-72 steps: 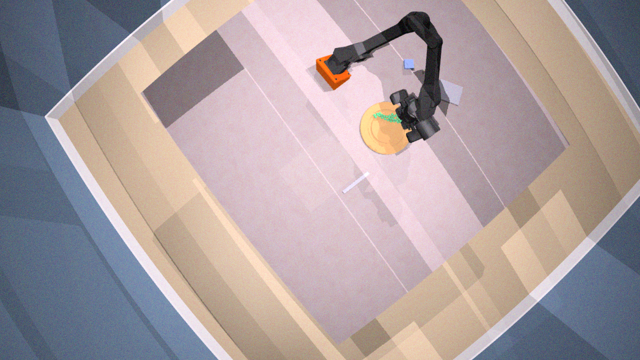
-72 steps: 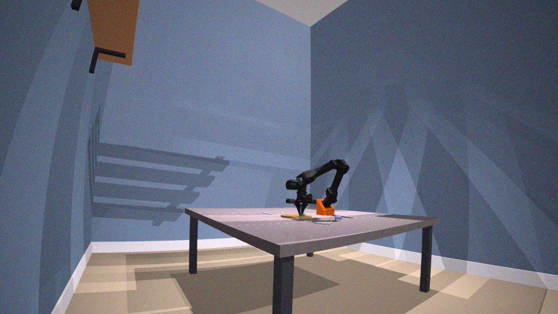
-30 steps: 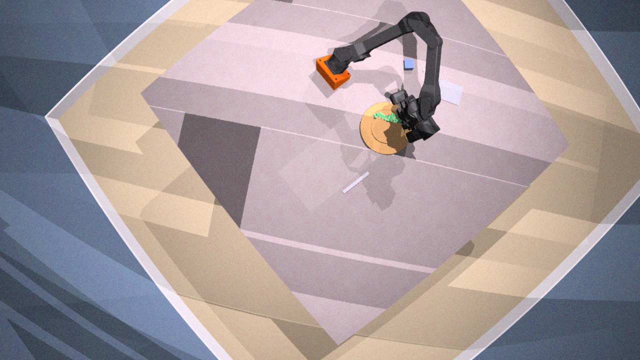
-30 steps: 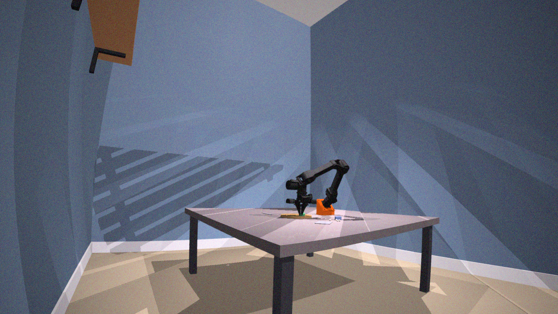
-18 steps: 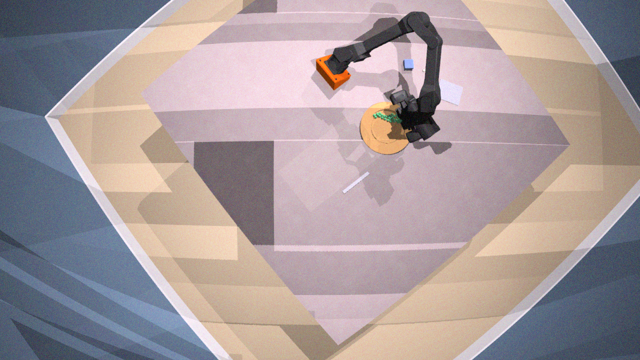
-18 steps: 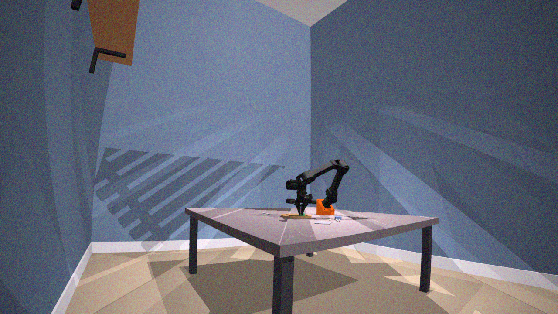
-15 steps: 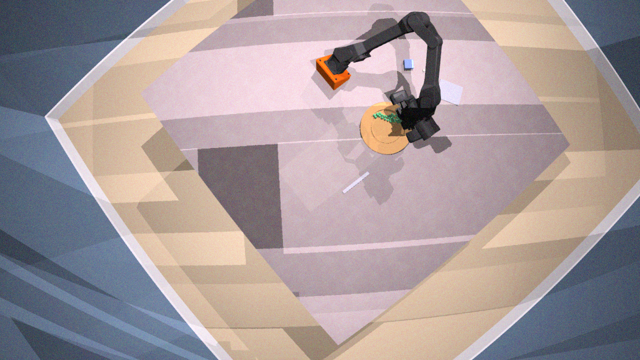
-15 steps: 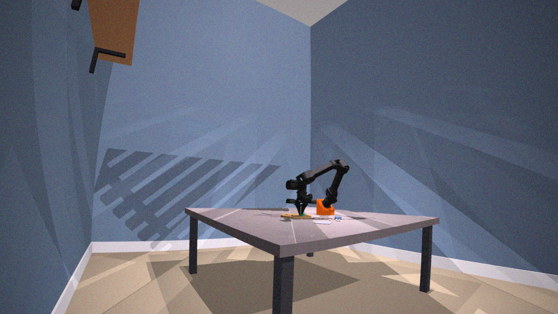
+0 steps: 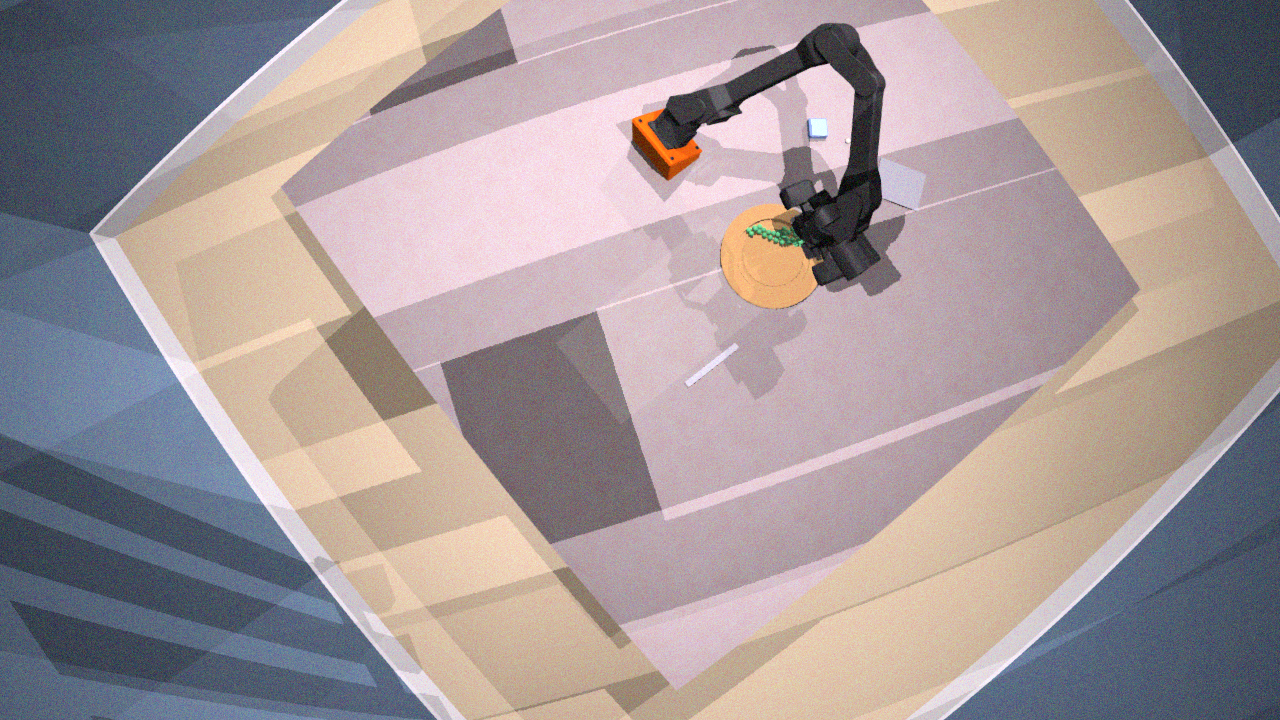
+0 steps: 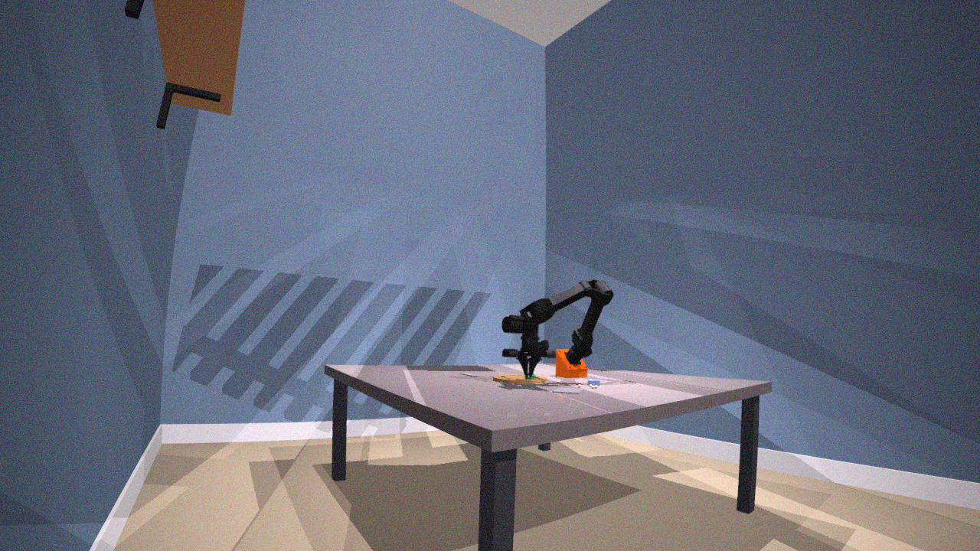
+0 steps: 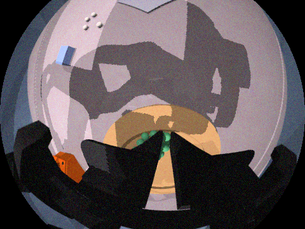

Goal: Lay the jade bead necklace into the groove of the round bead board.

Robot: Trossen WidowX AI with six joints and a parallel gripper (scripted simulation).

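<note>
My gripper tip is now 7 cm to the left of the round tan bead board, 1 cm past it and 1 cm above it. Also, from my gripper tip: white strip: 28 cm to the right, 9 cm ahead, 2 cm below; pale square sheet: 24 cm to the left, 2 cm below, 1 cm ahead; blue cube: 17 cm behind, 16 cm to the left, 1 cm below.
</note>
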